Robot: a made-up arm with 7 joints. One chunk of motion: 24 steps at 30 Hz.
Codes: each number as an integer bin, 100 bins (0 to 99) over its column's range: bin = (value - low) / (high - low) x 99, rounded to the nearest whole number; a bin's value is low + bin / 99 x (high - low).
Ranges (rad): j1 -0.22..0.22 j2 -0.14..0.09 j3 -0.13..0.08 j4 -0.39..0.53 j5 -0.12..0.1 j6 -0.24..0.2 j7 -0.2..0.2
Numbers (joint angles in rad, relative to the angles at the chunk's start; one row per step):
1: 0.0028 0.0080 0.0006 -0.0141 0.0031 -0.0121 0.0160
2: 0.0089 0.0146 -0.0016 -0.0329 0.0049 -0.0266 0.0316
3: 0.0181 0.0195 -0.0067 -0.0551 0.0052 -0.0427 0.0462
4: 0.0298 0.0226 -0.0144 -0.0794 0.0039 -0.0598 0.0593
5: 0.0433 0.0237 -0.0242 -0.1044 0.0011 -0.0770 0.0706
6: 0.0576 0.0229 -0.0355 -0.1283 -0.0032 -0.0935 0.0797
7: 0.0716 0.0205 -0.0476 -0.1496 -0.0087 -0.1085 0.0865
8: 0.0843 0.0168 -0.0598 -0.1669 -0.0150 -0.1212 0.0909
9: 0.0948 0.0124 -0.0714 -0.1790 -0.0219 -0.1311 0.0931
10: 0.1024 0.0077 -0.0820 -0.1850 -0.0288 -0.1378 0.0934
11: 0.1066 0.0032 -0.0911 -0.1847 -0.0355 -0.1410 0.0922
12: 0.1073 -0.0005 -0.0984 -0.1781 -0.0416 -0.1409 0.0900
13: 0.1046 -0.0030 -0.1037 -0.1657 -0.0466 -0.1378 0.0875
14: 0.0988 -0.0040 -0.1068 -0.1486 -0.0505 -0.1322 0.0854
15: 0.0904 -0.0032 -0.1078 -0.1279 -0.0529 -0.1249 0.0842
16: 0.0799 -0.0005 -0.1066 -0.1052 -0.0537 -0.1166 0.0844
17: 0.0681 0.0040 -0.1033 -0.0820 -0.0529 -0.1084 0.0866
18: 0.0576 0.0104 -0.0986 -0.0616 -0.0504 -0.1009 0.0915
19: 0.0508 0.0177 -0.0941 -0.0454 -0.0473 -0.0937 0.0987
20: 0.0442 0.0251 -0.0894 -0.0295 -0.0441 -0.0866 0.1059
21: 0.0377 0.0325 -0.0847 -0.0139 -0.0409 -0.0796 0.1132
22: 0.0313 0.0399 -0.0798 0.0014 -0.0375 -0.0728 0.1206
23: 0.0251 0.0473 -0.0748 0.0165 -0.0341 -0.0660 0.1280
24: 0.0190 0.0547 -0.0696 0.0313 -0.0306 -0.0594 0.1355
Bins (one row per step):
1: 50 64 62 40 55 51 53
2: 52 67 61 38 56 48 57
3: 54 69 58 36 56 44 61
4: 56 70 54 33 56 41 64
5: 59 70 50 31 54 37 67
6: 62 70 45 28 53 33 69
7: 66 69 39 26 50 30 71
8: 68 67 33 24 47 27 72
9: 71 66 28 23 44 25 73
10: 73 64 23 22 41 23 73
11: 73 62 18 22 38 22 72
12: 74 60 15 23 35 22 72
13: 73 59 12 24 33 23 71
14: 72 59 11 26 31 24 71
15: 70 59 10 28 30 26 70
16: 67 60 11 31 30 28 70
17: 65 62 13 33 30 30 71
18: 62 65 15 35 31 31 72
19: 61 68 17 37 33 33 74
20: 59 71 19 39 34 35 76
21: 58 74 21 40 36 36 78
22: 57 77 24 42 37 38 79
23: 55 81 26 44 39 39 81
24: 54 84 28 45 40 41 83

